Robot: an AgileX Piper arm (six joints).
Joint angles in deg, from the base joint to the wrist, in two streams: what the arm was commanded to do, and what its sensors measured. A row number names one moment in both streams.
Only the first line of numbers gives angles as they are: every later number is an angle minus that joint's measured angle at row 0.
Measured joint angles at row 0: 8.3 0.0 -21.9 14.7 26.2 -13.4
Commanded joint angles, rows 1 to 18: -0.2 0.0 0.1 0.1 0.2 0.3; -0.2 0.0 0.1 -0.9 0.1 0.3; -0.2 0.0 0.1 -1.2 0.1 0.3; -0.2 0.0 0.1 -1.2 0.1 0.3; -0.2 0.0 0.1 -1.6 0.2 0.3; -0.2 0.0 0.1 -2.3 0.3 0.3; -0.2 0.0 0.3 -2.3 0.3 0.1; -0.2 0.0 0.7 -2.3 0.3 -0.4; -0.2 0.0 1.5 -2.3 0.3 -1.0; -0.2 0.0 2.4 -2.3 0.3 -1.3; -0.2 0.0 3.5 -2.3 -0.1 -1.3; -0.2 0.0 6.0 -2.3 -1.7 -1.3; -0.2 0.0 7.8 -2.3 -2.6 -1.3; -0.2 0.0 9.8 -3.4 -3.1 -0.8; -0.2 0.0 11.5 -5.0 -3.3 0.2; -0.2 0.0 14.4 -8.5 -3.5 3.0; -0.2 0.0 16.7 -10.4 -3.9 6.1; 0.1 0.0 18.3 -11.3 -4.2 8.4
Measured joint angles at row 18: 0.0 0.1 13.4 -6.5 -2.4 2.0
